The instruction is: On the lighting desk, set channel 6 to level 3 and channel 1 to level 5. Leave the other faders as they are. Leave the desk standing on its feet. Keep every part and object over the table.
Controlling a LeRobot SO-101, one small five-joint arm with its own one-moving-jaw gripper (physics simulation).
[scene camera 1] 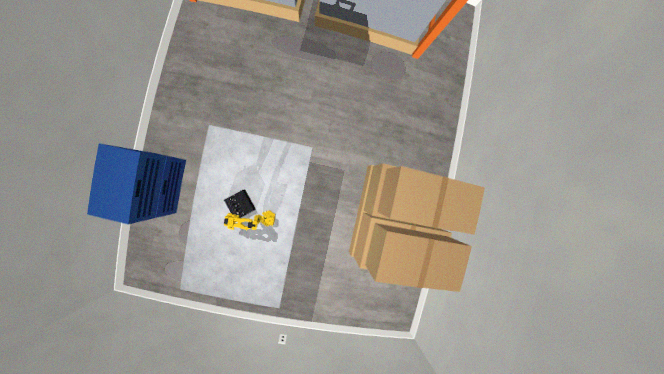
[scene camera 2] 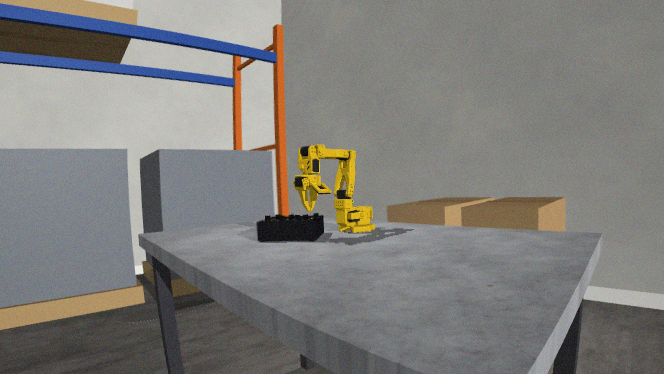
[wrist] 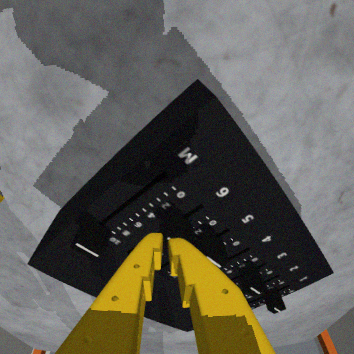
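Pixels of known places: hand, tool point: (scene camera 1: 237, 215) (scene camera 2: 309, 210) (wrist: 161, 246); arm's base, link origin: (scene camera 1: 265, 217) (scene camera 2: 351, 230).
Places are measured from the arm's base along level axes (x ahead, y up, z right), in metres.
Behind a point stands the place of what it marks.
The black lighting desk (scene camera 1: 240, 202) @[x 0.174, y 0.055, z 0.079 m] (scene camera 2: 290, 231) @[x 0.229, y 0.029, z 0.001 m] (wrist: 250, 175) @[x 0.204, y 0.055, z -0.018 m] stands upright on the table. My gripper (scene camera 2: 310, 211) (wrist: 166, 237) @[x 0.167, y 0.081, z -0.008 m] is shut and empty, tips down, close above the desk's faders. In the wrist view the tips overlap the lower end of the channel 6 fader cap (wrist: 175, 219) @[x 0.172, y 0.061, z -0.001 m] and hide its white line, so its level is unreadable; contact cannot be told. The rightmost cap (wrist: 275, 302) @[x 0.241, y 0.065, z 0.085 m] looks like channel 1's, its level too small to read. The master cap (wrist: 90, 240) @[x 0.135, y 0.067, z 0.005 m] sits near 10. Other caps are partly behind the right jaw.
The grey table (scene camera 1: 230, 270) @[x 0.178, y 0.000, z -0.435 m] (scene camera 2: 425, 280) @[x 0.309, y 0.000, z -0.458 m] carries the desk and the yellow arm (scene camera 1: 245, 222) @[x 0.063, y 0.246, z 0.012 m] (scene camera 2: 345, 175) @[x 0.030, y 0.172, z -0.013 m], whose base stands beside the desk. A blue cabinet (scene camera 1: 117, 182), cardboard boxes (scene camera 1: 420, 225) (scene camera 2: 500, 212) and a rack with an orange post (scene camera 2: 280, 120) stand beyond the table.
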